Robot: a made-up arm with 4 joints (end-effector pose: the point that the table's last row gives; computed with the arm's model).
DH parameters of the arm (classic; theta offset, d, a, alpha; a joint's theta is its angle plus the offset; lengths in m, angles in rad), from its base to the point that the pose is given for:
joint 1: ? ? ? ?
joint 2: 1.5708 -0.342 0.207 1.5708
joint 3: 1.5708 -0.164 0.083 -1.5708
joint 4: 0.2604 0 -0.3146 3.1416
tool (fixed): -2.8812 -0.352 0 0
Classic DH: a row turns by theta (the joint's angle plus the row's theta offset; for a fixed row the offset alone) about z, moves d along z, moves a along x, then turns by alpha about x.
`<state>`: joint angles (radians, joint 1 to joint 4).
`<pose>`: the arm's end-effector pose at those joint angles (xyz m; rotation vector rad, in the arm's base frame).
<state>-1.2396 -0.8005 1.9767 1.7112</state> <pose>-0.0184 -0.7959 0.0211 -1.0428 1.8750 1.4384</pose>
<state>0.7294 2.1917 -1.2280 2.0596</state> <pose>-0.2416 0.1361 -0.1585 1.1985 2.0739 1.9637</pose>
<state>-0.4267 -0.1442 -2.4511 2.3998</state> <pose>0.2951 -0.3096 0.7061 -2.2485 1.5722 -0.9431</pose>
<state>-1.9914 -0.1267 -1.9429 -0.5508</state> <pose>0.1722 -0.0055 0.1645 1.9660 0.5154 -0.8182</pose>
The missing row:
joint 1: -1.5708 0.002 0.076 1.5708
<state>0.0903 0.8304 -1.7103 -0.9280</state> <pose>-0.0505 0.2314 -0.1998 0.0880 1.6628 0.0604</pose>
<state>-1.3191 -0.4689 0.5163 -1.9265</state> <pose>0.5104 -0.2999 0.0795 -0.5345 -0.4352 0.4624</pose>
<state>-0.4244 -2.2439 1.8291 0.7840</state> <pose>0.4818 -0.5442 -0.3128 -1.6950 0.6752 2.0763</pose>
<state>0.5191 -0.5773 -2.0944 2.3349</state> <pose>0.4087 -0.2857 0.5785 -1.9468 0.6313 -0.5494</pose>
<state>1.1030 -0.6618 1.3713 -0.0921</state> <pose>0.5170 0.5590 0.3543 1.1269 -0.8887 0.5342</pose>
